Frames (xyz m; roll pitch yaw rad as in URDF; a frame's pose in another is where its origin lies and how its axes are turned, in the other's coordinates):
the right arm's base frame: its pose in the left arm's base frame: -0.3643 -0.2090 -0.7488 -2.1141 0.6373 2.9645
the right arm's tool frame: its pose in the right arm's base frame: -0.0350 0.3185 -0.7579 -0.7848 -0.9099 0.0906
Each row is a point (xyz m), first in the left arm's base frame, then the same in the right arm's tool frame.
Working: the left arm's base frame: its pose in the right arm's tool frame: -0.1901 -0.8658 0.2053 -2.4791 -1.2336 -3.1190

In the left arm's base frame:
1: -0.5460 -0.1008 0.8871
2: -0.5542 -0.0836 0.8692
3: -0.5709 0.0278 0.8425
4: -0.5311 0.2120 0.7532
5: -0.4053 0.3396 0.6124
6: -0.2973 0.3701 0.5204
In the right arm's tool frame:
1: -0.5967 -1.5003 -0.5208
2: -0.5912 -1.4756 -0.5274
3: -0.6329 -1.3723 -0.5588
4: -0.6910 -1.1734 -0.5355
5: -0.7062 -0.9865 -0.4060
6: -0.6930 -0.9055 -0.2863

